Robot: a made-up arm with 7 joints. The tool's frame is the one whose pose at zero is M. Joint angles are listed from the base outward.
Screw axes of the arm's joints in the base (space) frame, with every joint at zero. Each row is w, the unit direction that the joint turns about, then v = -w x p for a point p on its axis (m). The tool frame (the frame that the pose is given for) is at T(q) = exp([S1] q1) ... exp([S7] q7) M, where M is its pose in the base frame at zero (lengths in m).
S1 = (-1, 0, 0, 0, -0.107, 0)
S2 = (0, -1, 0, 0.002, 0, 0.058)
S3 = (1, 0, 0, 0, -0.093, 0.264)
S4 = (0, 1, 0, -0.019, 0, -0.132)
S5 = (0, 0, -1, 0.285, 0.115, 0)
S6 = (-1, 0, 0, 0, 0.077, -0.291)
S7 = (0, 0, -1, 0.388, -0.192, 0)
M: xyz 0.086 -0.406 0.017 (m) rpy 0 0 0 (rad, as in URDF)
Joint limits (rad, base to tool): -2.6..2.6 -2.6..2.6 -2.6..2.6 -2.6..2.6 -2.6..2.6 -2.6..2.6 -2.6..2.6
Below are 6 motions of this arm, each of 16 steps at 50 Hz.
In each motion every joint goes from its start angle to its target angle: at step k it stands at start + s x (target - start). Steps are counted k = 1, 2, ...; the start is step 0. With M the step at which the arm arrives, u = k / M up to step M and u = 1 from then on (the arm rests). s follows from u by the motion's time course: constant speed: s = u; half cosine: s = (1 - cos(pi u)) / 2; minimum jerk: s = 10 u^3 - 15 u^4 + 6 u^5.
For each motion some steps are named. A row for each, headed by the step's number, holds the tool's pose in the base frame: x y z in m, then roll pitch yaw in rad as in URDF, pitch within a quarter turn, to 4 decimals.
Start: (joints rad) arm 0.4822 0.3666 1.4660 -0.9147 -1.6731 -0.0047 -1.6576
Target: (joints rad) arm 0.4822 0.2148 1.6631 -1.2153 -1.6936 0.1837 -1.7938
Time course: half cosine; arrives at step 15
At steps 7, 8, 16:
7: 0.0699 -0.6647 -0.1636 -1.6281 0.8329 2.0563
8: 0.0659 -0.6628 -0.1757 -1.6626 0.8208 1.9861
16: 0.0459 -0.6538 -0.2256 -1.7657 0.7598 1.7063

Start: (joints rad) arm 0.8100 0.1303 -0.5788 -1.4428 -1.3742 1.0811 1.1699
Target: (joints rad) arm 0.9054 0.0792 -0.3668 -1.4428 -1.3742 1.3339 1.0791
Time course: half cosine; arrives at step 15
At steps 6, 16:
6: -0.4057 -0.0056 0.4663 -1.9950 0.2781 2.5585
16: -0.3936 -0.0664 0.4777 -2.0866 0.3318 2.6365

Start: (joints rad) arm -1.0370 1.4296 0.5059 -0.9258 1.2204 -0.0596 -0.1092
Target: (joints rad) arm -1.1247 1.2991 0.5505 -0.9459 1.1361 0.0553 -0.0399
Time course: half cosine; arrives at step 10
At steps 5, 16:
5: -0.1372 -0.1248 -0.2872 2.6056 0.8212 -1.2903
16: -0.1324 -0.1085 -0.3029 2.5569 0.8691 -1.2275

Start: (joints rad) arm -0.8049 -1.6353 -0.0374 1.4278 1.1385 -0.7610 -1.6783
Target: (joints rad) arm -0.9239 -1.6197 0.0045 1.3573 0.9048 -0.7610 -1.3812
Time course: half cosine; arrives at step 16
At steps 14, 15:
14: -0.1639 0.0784 -0.0302 2.4002 0.2382 2.1774
15: -0.1631 0.0771 -0.0320 2.4031 0.2377 2.1775

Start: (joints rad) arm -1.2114 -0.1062 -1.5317 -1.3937 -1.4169 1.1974 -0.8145
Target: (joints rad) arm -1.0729 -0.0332 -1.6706 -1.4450 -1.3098 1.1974 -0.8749
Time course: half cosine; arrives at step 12
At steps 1, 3, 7, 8, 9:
1: 0.0359 0.0673 0.0100 -2.8506 0.5351 0.8615
3: 0.0360 0.0689 0.0084 -2.8813 0.5462 0.8306
7: 0.0369 0.0741 0.0013 -3.0018 0.5790 0.7131
8: 0.0373 0.0752 -0.0008 -3.0331 0.5850 0.6834
9: 0.0377 0.0761 -0.0028 -3.0603 0.5895 0.6580

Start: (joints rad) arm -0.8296 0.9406 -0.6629 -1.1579 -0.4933 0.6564 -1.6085
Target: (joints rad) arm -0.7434 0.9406 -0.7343 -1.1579 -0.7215 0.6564 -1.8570
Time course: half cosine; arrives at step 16
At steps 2, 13, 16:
2: 0.0501 -0.0615 -0.2268 -1.8203 0.0493 0.2604
13: -0.0022 -0.1777 -0.2873 -2.0953 0.4445 0.0336
16: -0.0094 -0.1902 -0.2901 -2.1292 0.4774 0.0008

